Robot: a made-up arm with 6 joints. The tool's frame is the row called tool. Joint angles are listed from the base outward.
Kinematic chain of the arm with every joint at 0, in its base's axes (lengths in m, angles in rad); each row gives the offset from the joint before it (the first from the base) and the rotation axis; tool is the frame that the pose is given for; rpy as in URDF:
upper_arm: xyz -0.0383 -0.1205 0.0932 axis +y
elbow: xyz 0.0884 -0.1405 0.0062 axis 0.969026 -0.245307 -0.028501
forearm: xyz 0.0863 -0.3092 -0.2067 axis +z
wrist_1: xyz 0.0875 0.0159 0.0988 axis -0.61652 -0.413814 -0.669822
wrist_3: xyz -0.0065 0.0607 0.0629 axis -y
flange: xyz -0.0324 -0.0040 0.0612 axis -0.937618 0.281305 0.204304
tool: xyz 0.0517 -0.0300 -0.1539 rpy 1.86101 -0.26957 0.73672
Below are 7 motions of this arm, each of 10 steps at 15 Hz.
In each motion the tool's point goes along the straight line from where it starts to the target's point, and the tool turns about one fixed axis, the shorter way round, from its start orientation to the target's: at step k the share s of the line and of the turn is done. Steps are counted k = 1, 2, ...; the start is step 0. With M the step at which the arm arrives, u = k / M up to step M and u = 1 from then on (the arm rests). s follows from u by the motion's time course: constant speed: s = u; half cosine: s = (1 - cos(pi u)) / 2; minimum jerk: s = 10 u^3 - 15 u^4 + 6 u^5.
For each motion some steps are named. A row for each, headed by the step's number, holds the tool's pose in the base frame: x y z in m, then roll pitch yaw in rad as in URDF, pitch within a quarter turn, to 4 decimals.
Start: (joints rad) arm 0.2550 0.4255 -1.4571 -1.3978 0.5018 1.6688
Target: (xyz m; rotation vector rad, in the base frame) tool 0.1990 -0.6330 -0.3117 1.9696 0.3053 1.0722
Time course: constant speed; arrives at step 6
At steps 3, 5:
3: 0.1032 -0.6697 -0.2778 1.9833 -0.1910 0.5549
5: 0.1671 -0.6452 -0.3004 1.9441 -0.4709 0.6742

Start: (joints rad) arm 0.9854 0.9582 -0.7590 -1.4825 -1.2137 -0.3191
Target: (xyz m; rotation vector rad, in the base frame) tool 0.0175 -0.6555 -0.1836 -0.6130 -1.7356 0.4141
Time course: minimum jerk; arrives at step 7
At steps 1, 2, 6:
1: -0.1626 -0.4525 -0.2308 -1.6577 -0.2257 0.4038
2: -0.1402 -0.4777 -0.2250 -1.6326 -0.3179 0.5472
6: 0.0132 -0.6507 -0.1847 -1.9524 -0.8878 1.8014

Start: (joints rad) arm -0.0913 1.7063 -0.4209 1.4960 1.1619 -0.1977
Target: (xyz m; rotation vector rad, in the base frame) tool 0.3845 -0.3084 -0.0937 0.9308 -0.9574 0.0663
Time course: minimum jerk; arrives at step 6
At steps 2, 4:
2: 0.4009 -0.2899 -0.1301 1.6086 -0.9133 -0.6628
4: 0.3889 -0.3035 -0.1034 1.3205 -0.8398 -0.5398

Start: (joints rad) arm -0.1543 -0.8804 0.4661 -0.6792 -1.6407 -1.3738
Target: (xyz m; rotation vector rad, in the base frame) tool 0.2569 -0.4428 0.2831 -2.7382 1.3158 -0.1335
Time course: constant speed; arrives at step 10
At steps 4, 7, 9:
4: 0.1477 -0.4240 0.2369 2.3430 0.6118 -0.4831
7: 0.2023 -0.4334 0.2600 2.7924 0.2412 -0.6200
9: 0.2387 -0.4397 0.2754 3.1037 0.0416 -0.7916

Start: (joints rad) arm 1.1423 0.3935 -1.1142 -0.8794 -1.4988 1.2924
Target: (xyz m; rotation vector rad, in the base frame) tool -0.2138 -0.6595 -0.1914 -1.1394 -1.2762 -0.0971
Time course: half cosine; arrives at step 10
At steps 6, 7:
6: -0.2111 -0.6639 -0.1965 -2.0096 -0.7797 1.1664
7: -0.2122 -0.6621 -0.1945 -1.9305 -0.8299 1.0877

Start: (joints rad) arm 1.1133 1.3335 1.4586 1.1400 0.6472 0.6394
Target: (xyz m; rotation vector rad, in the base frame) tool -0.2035 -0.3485 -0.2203 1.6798 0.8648 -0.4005
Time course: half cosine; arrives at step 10
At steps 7, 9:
7: -0.1876 -0.3386 -0.2200 1.8276 0.4390 0.3204
9: -0.2016 -0.3473 -0.2203 1.9533 0.6919 0.4395

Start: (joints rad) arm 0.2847 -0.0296 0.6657 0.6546 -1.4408 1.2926
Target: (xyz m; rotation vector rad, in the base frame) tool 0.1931 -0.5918 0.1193 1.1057 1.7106 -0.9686
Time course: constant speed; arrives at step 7
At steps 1, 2, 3, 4, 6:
1: 0.1882 -0.5803 0.0354 -2.6061 0.8141 2.9205
2: 0.1890 -0.5823 0.0493 -2.5935 0.8789 2.8411
3: 0.1898 -0.5842 0.0633 -2.5885 0.9441 2.7561
4: 0.1906 -0.5861 0.0773 -2.5935 1.0094 2.6631
6: 0.1923 -0.5899 0.1053 -2.6485 1.1373 2.4368

